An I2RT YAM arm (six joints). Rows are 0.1 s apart.
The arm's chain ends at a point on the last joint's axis. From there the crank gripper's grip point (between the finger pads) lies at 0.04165 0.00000 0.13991 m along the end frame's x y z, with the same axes.
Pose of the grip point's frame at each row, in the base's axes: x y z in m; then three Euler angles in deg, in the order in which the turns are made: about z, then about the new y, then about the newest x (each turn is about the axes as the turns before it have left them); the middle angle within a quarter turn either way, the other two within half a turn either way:
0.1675, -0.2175, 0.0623, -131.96, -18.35, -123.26
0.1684, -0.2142, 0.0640, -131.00, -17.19, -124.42
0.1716, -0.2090, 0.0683, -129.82, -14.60, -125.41
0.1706, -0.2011, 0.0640, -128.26, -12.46, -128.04
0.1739, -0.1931, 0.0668, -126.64, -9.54, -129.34
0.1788, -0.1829, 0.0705, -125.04, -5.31, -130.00
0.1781, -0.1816, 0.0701, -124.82, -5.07, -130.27
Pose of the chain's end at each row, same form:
0.1231, -0.0919, 0.1220, -131.96, -18.35, -123.26
0.1227, -0.0908, 0.1272, -131.00, -17.19, -124.42
0.1229, -0.0893, 0.1363, -129.82, -14.60, -125.41
0.1208, -0.0863, 0.1392, -128.26, -12.46, -128.04
0.1204, -0.0838, 0.1474, -126.64, -9.54, -129.34
0.1196, -0.0806, 0.1562, -125.04, -5.31, -130.00
0.1187, -0.0800, 0.1565, -124.82, -5.07, -130.27

